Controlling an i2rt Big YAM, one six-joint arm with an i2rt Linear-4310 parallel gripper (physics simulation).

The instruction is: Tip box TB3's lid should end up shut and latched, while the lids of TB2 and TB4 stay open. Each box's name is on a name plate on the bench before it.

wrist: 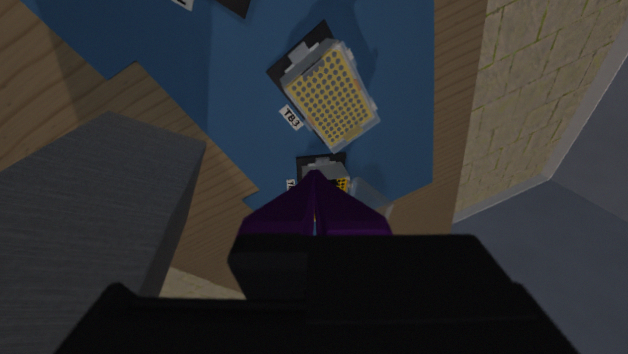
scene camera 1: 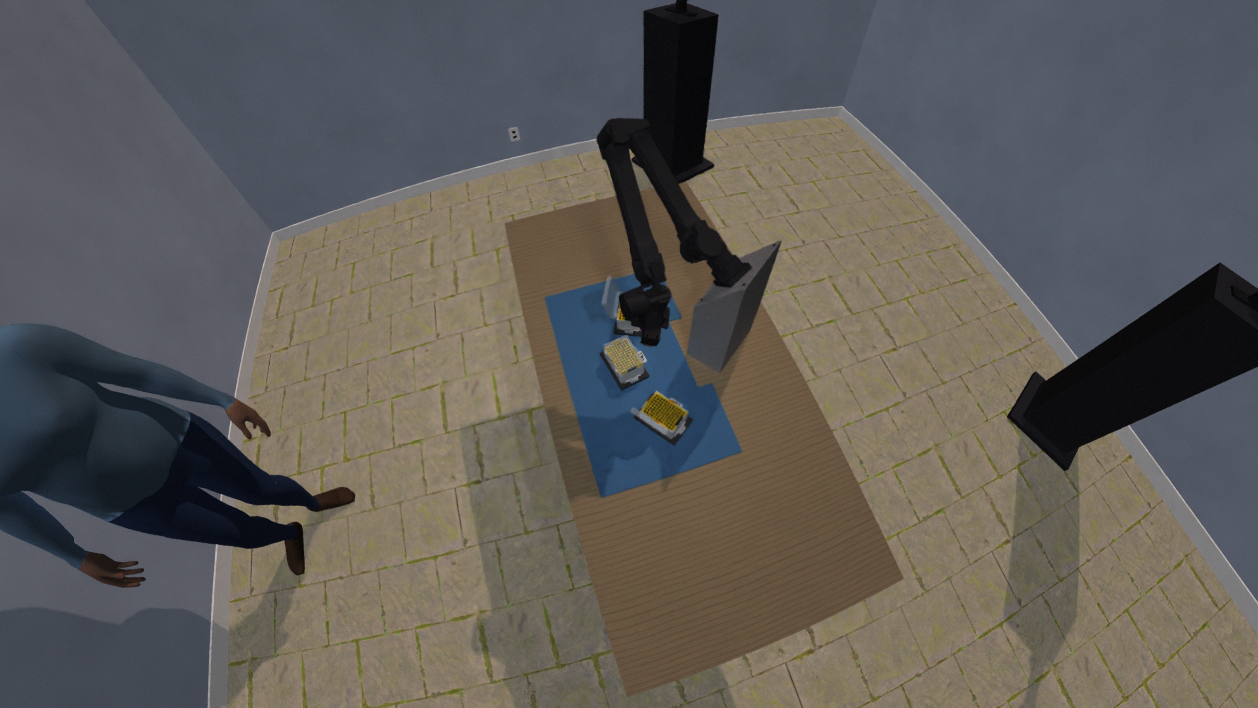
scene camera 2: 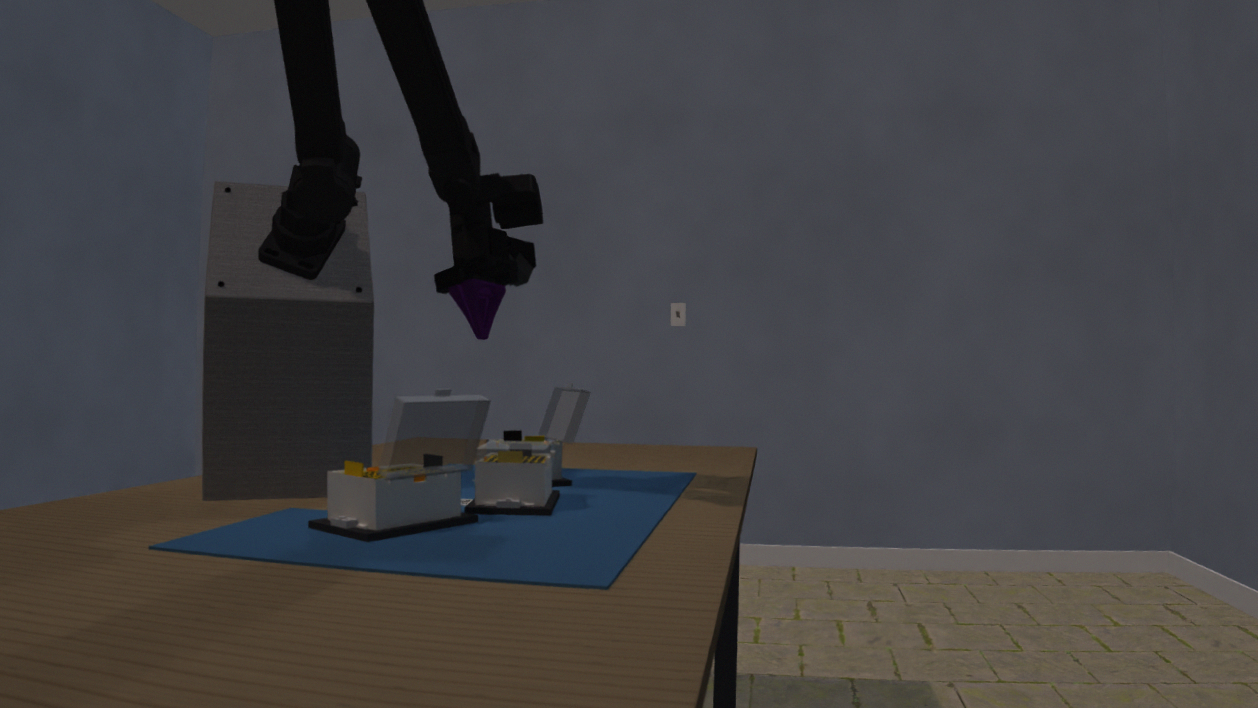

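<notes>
Box TB3 is the middle one. Its clear lid lies down over the yellow rack; I cannot tell if the latch has caught. Its name plate reads TB3. TB2 has its lid standing open; its black base shows at the wrist view's top edge. TB4 has its lid open and is partly hidden by the gripper. My gripper is shut and empty, high above the boxes; in the wrist view its tips overlap TB4.
The boxes stand on a blue mat on the wooden bench. A grey mounting block stands beside the mat. A person stands beyond the bench in scene camera 1.
</notes>
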